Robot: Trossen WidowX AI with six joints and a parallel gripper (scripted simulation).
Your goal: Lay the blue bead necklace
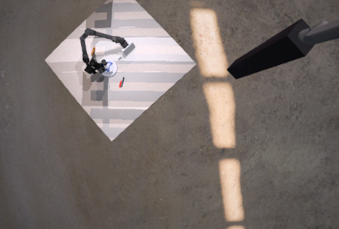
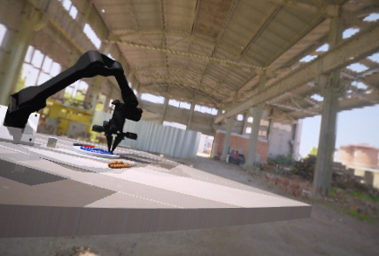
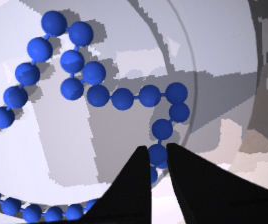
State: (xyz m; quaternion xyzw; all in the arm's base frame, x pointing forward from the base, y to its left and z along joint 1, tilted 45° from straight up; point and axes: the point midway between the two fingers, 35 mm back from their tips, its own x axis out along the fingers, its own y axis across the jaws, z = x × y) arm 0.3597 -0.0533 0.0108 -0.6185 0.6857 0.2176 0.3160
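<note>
Now: gripper tip 4 cm past the round white bead board, 3 cm to the right of it and 1 cm above it. From my gripper tip the other things lie so: small white block (22 cm behind, 5 cm to the left); red pen-like object (27 cm to the left, 3 cm behind, 1 cm below).
</note>
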